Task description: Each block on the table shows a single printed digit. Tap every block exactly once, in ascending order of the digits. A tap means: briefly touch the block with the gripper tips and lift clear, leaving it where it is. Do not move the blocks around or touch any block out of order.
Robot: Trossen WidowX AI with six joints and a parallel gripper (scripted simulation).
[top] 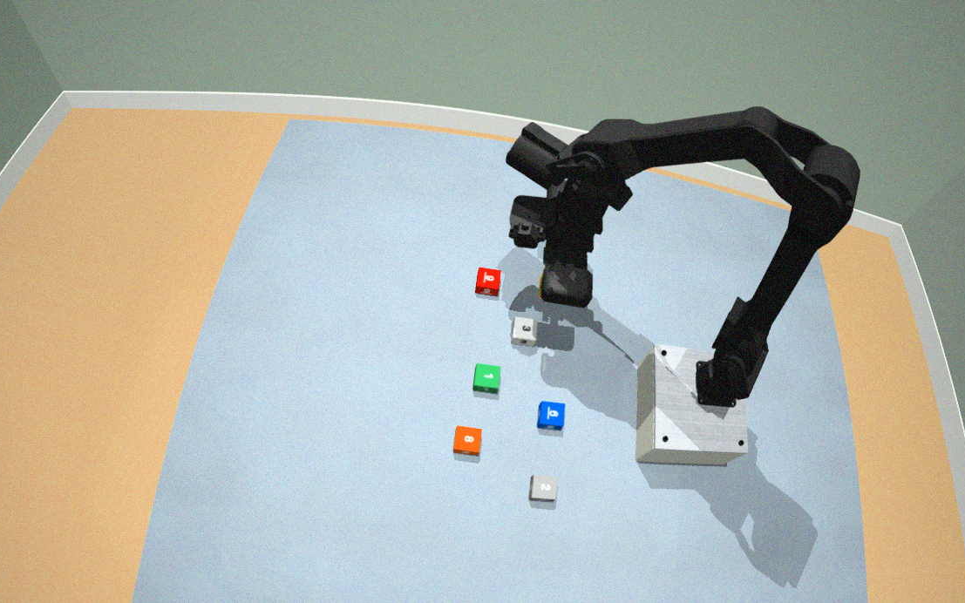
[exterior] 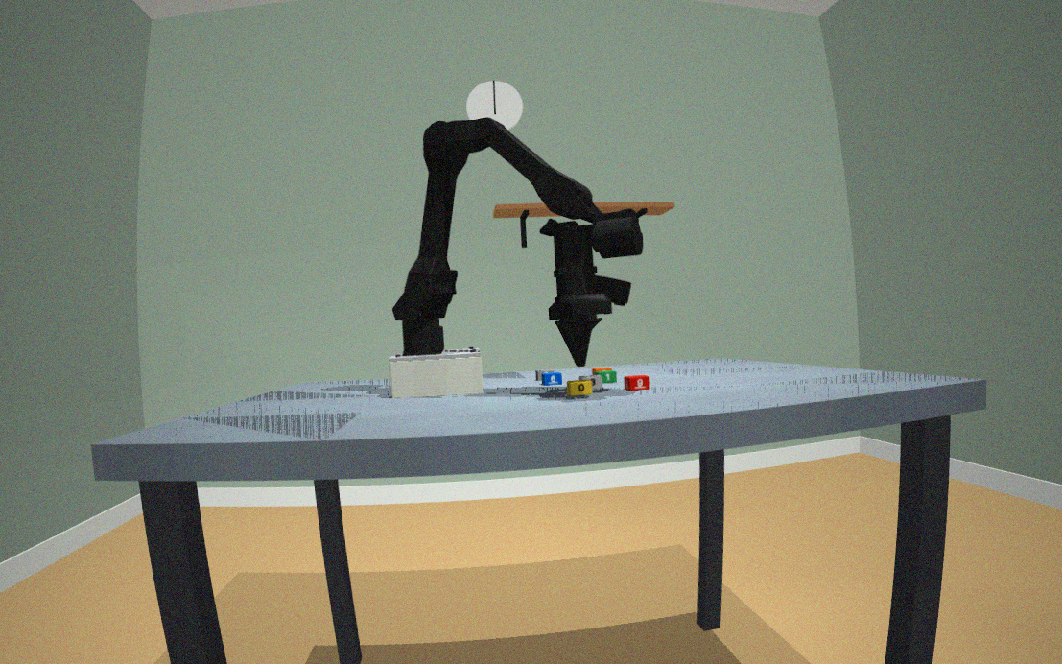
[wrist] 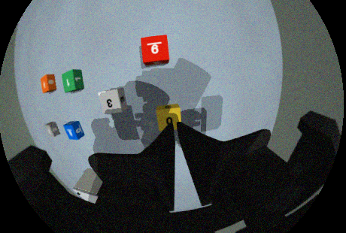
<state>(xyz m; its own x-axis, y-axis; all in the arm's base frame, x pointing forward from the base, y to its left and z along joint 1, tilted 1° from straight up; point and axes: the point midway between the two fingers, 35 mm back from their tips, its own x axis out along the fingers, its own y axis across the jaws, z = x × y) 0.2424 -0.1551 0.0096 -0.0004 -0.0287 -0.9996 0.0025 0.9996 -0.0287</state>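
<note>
Now: the yellow block 10 mm to the left of my gripper tip and 30 mm below it. Round my gripper tip: red block (90 mm ahead, 10 mm to the left, 30 mm below); then white block (30 mm ahead, 80 mm to the left, 30 mm below); then green block (80 mm ahead, 160 mm to the left, 30 mm below).
</note>
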